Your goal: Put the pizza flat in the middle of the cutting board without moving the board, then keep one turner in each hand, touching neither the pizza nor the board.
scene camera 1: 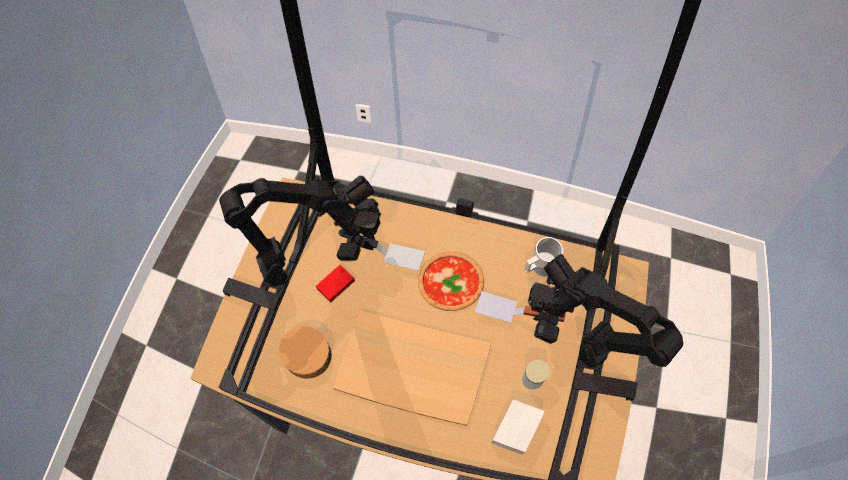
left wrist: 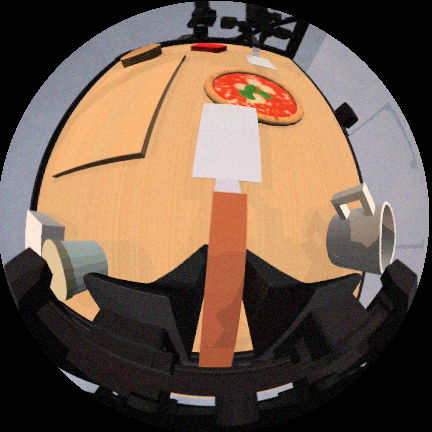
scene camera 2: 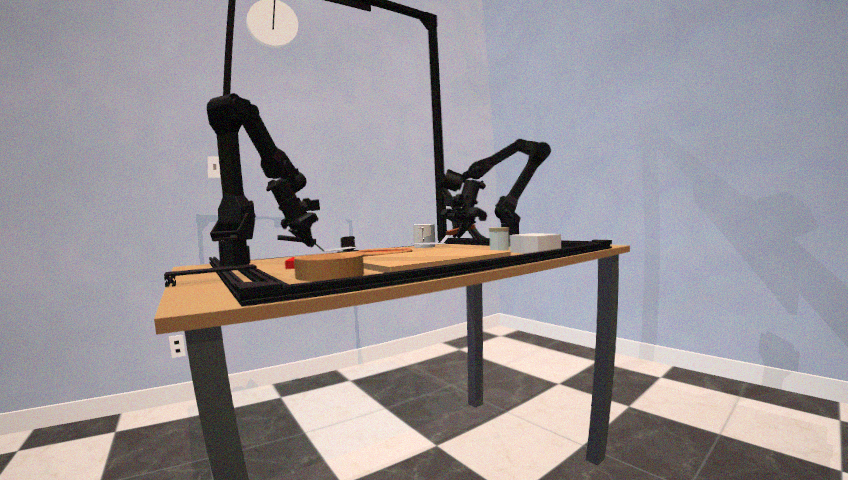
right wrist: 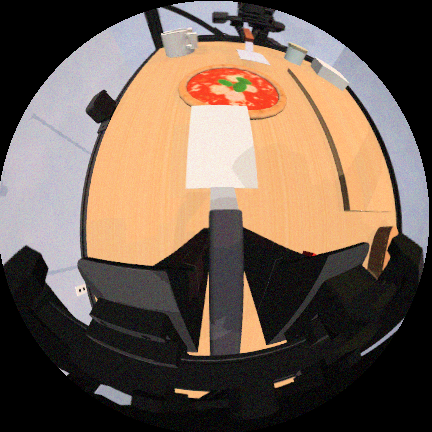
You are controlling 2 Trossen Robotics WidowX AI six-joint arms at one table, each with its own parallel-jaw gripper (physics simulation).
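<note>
The pizza (scene camera 1: 450, 281) (left wrist: 254, 95) (right wrist: 232, 90) lies flat on the table, behind and apart from the pale wooden cutting board (scene camera 1: 416, 365) (left wrist: 115, 125) (right wrist: 372, 175). My left gripper (scene camera 1: 531, 311) (left wrist: 222, 250) is shut on the orange-brown handle of one turner (scene camera 1: 495, 306) (left wrist: 227, 145) (right wrist: 252, 56). My right gripper (scene camera 1: 373, 242) (right wrist: 222, 232) is shut on the dark handle of the other turner (scene camera 1: 404, 256) (right wrist: 222, 145) (left wrist: 261, 62). The blades point at opposite sides of the pizza, low over the table. Each overlaps its rim in its own wrist view; contact is unclear.
A grey mug (scene camera 1: 547, 252) (left wrist: 357, 235) stands behind my left gripper. A lidded jar (scene camera 1: 537, 371) and a white box (scene camera 1: 518, 425) are right of the board. A round wooden block (scene camera 1: 304, 349) is left of it, and a red block (scene camera 1: 335, 283) lies below my right gripper.
</note>
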